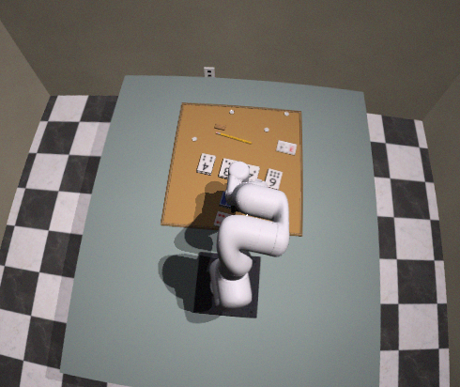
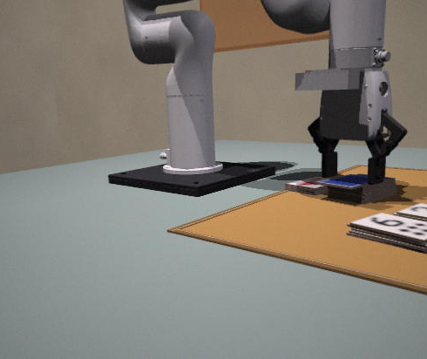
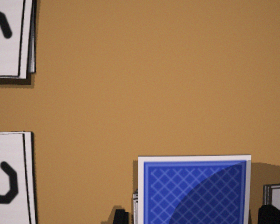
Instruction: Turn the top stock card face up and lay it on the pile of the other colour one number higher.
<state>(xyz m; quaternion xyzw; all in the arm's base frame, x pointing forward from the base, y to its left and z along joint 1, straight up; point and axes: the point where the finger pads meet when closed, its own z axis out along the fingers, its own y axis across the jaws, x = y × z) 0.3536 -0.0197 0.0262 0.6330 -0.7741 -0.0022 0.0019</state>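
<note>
Now: hand 10 mm above the red 2 card. The rest, counted from my hand: black 6 card (120 mm ahead, 150 mm to the right, 30 mm below); brown mat (200 mm ahead, 10 mm to the left, 60 mm below); red 4 card (80 mm behind, 40 mm to the left, 30 mm below).
</note>
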